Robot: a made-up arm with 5 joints.
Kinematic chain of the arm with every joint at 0, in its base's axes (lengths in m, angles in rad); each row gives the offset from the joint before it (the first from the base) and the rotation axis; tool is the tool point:
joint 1: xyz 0 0 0.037 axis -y
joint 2: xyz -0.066 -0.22 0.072 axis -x
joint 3: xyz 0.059 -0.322 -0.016 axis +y
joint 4: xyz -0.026 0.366 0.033 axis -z
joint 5: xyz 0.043 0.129 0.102 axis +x
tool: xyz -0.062 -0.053 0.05
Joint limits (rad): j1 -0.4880..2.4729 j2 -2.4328..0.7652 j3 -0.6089..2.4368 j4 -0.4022..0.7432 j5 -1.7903..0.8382
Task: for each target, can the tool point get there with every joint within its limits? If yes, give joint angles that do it. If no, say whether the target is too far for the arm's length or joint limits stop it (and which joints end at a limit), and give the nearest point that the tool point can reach.
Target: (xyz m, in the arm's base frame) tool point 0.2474 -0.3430 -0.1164
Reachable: no: joint limits stop it (at a limit: joint 2, joint 3, joint 4) | nearest point 0.1782 -0.2482 -0.0735 | short by 0.125 m
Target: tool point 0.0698 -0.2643 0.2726
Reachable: yes | joints 0.3473 -1.3546 1.2254 0.2281 0.2076
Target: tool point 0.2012 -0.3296 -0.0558
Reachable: no: joint limits stop it (at a limit: joint 2, joint 3, joint 4) | nearest point 0.1804 -0.2540 -0.0462 | short by 0.079 m
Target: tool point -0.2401 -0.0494 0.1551
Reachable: yes | joints 0.7489 -0.0302 -0.3595 0.2169 -0.8408
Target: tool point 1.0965 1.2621 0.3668
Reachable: no: too far | nearest point 0.2110 0.0169 0.1392 | short by 1.545 m
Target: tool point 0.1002 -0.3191 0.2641
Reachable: yes | joints -0.0985 -1.2203 0.6535 0.1531 0.0442
